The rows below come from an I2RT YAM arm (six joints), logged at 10 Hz.
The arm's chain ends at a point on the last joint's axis. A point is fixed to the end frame.
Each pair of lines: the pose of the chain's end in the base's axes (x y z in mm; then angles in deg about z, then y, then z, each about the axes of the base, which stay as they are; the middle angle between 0 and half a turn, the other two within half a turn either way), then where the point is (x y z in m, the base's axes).
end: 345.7 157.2 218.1 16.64 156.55 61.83
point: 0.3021 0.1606 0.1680
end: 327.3 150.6 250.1 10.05 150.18 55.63
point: 0.2891 0.1578 0.1962
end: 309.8 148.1 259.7 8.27 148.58 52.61
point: 0.2734 0.1570 0.2048
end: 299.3 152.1 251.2 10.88 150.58 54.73
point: 0.2608 0.1603 0.1976
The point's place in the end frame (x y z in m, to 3 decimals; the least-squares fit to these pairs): 0.046 0.028 0.039
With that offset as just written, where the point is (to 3 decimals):
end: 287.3 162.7 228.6 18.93 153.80 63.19
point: 0.244 0.169 0.178
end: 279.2 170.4 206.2 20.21 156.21 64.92
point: 0.235 0.175 0.157
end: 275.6 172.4 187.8 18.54 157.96 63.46
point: 0.231 0.175 0.139
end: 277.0 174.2 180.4 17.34 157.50 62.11
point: 0.233 0.177 0.131
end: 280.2 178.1 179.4 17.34 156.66 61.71
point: 0.236 0.182 0.130
